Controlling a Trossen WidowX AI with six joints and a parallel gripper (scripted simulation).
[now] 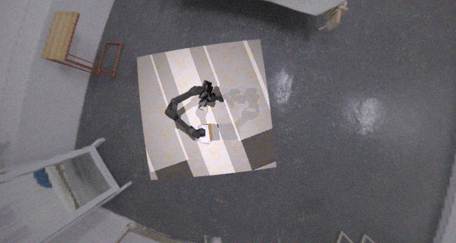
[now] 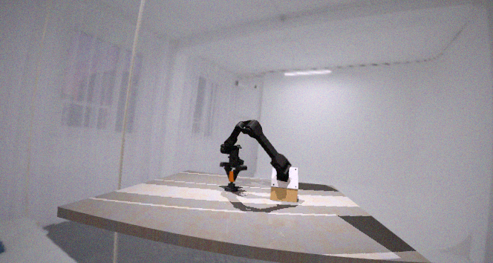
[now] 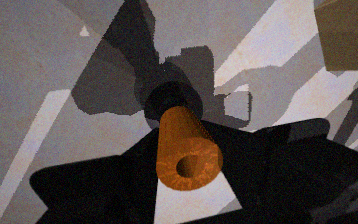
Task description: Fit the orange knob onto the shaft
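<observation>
Right now the orange knob is 20 mm above my gripper tip. Also, from my gripper tip: dark round pedestal 40 mm below.
</observation>
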